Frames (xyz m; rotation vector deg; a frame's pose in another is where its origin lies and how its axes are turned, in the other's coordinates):
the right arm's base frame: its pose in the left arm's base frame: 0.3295 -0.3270 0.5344 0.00 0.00 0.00
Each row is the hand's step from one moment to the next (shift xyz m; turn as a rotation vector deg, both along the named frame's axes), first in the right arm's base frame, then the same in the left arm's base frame.
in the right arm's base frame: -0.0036 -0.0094 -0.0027 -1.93 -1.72 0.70
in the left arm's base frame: -0.0036 -0.0094 -0.0027 -1.93 -1.72 0.70
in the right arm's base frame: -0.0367 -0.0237 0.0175 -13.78 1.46 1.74
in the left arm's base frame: -0.0367 -0.0237 0.0175 -13.78 1.46 1.74
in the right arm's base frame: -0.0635 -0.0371 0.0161 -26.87 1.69 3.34
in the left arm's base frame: -0.0635 -0.0371 0.0161 -26.87 1.69 3.34
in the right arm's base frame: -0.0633 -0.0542 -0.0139 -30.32 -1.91 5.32
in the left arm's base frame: -0.0633 -0.0542 -0.0139 -30.32 -1.91 5.32
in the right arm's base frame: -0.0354 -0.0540 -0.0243 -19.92 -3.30 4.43
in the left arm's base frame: -0.0354 -0.0540 -0.0243 -19.92 -3.30 4.43
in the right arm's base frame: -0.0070 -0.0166 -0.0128 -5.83 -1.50 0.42
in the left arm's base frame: -0.0070 -0.0166 -0.0128 -5.83 -1.50 0.42
